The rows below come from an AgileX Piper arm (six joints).
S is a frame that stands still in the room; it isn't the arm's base.
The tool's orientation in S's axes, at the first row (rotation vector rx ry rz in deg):
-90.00, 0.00, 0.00
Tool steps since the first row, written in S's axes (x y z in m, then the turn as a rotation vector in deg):
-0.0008, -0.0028, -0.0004, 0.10, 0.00, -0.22
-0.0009, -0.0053, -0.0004, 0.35, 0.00, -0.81
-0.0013, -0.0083, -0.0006, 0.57, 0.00, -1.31
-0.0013, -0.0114, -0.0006, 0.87, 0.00, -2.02
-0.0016, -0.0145, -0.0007, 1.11, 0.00, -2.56
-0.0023, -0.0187, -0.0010, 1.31, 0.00, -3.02
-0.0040, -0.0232, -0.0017, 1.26, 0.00, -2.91
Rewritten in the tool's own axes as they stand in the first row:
-0.0008, 0.0004, -0.0028, 0.10, 0.22, 0.00
-0.0009, 0.0004, -0.0053, 0.35, 0.81, 0.00
-0.0013, 0.0006, -0.0083, 0.57, 1.31, 0.00
-0.0013, 0.0006, -0.0114, 0.87, 2.02, 0.00
-0.0016, 0.0007, -0.0145, 1.11, 2.56, 0.00
-0.0023, 0.0010, -0.0187, 1.31, 3.02, 0.00
-0.0040, 0.0017, -0.0232, 1.26, 2.91, 0.00

